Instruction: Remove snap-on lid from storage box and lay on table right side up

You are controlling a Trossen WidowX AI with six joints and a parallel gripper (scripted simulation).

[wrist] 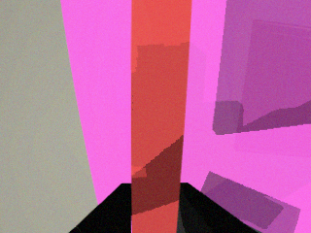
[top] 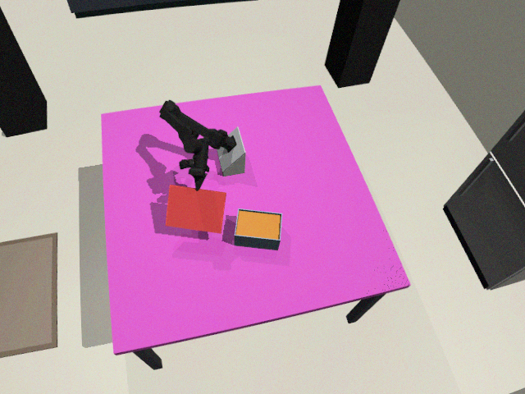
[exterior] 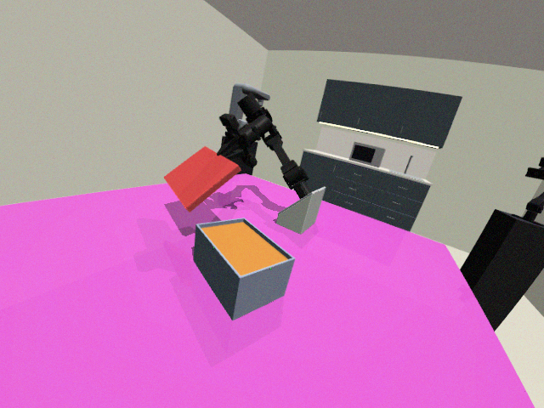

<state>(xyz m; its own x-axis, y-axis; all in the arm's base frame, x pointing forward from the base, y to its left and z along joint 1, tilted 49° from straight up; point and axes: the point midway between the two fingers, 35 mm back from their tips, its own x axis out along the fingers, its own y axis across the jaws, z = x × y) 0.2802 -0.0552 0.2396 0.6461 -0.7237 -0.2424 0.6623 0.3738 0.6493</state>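
The red lid is 6 cm ahead of my gripper tip, 5 cm below it and 3 cm to the right of it. The rest, counted from my gripper tip: grey-blue storage box (23 cm to the left, 18 cm below, 16 cm ahead).
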